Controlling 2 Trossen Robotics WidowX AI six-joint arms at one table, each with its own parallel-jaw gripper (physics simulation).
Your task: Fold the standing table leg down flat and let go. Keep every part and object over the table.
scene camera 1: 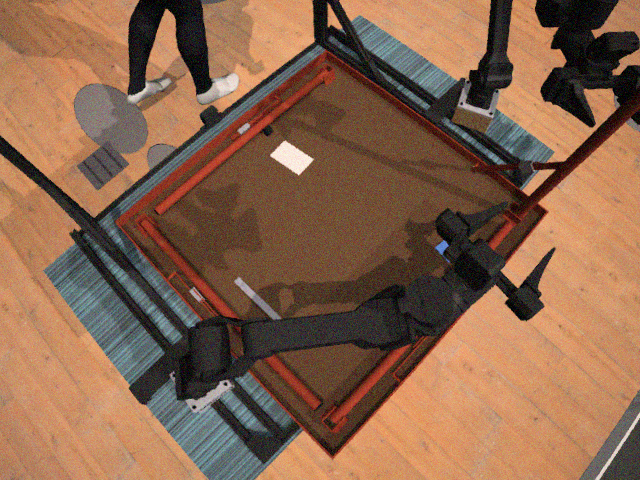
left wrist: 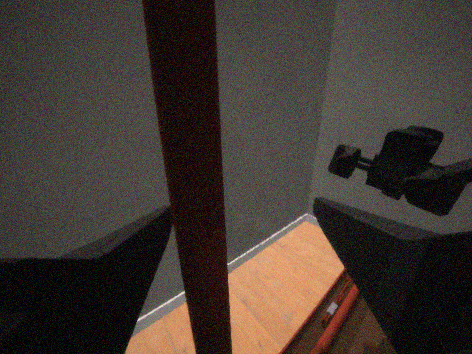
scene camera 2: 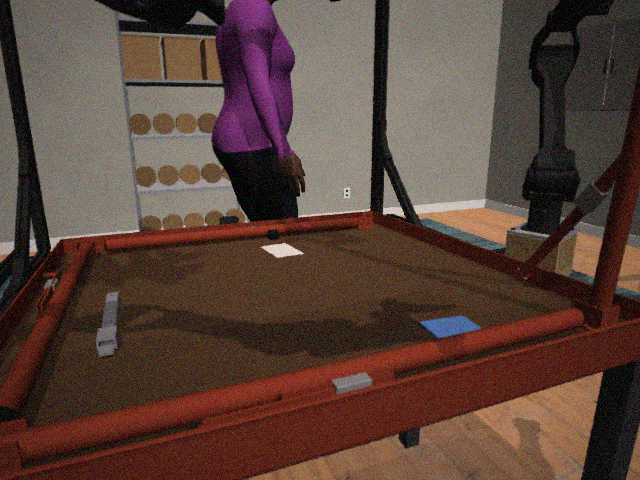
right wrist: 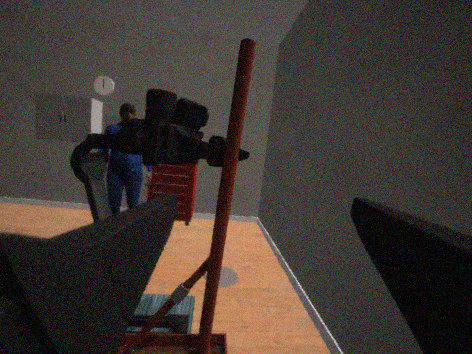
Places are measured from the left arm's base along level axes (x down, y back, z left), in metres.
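Pixels of known places: left gripper, fingertip midpoint: [scene camera 1: 617,124] [left wrist: 243,208] [right wrist: 235,152]; right gripper, fingertip midpoint: [scene camera 1: 530,225] [left wrist: 366,170] [right wrist: 263,204]; left arm's base at its link origin: [scene camera 1: 479,97] [scene camera 2: 542,229].
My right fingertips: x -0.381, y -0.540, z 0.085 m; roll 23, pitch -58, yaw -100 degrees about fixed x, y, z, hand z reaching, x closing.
Ahead of a thing's pixels: the offset from my right fingertips to its top centre. "pt": to the spot under its first point. Level surfaces: height alone.
The red table leg [scene camera 1: 584,147] [scene camera 2: 617,227] [left wrist: 197,175] [right wrist: 230,185] stands upright at the table's right corner in both scene views. Its brace with a grey sleeve @(dx +0.249, dy +0.295, dz +0.050 m) [scene camera 1: 524,166] [scene camera 2: 591,198] [right wrist: 180,294] slants from the leg to the table rim. My left gripper [scene camera 1: 615,121] [left wrist: 243,208] is open at the upper leg. In the left wrist view the leg crosses between the fingers, close against the left-hand fingertip. In the right wrist view a fingertip shows past the leg. My right gripper [scene camera 1: 531,226] [right wrist: 263,204] is open and empty, above the table's right edge, apart from the leg.
Other red legs @(pt dx +0.416, dy +0.142, dz -0.660 m) [scene camera 1: 222,155] [scene camera 2: 232,235] lie flat along the rims of the table @(dx +0.433 m) [scene camera 1: 336,206] [scene camera 2: 310,289]. On the top lie a white card @(pt dx +0.441, dy +0.214, dz -0.495 m) [scene camera 1: 292,157] [scene camera 2: 281,250], a blue card @(dx +0.422, dy +0.117, dz -0.040 m) [scene camera 1: 442,248] [scene camera 2: 449,326] and a grey bar @(dx +0.415, dy -0.182, dz -0.383 m) [scene camera 1: 255,297] [scene camera 2: 110,310]. A person stands beyond the table.
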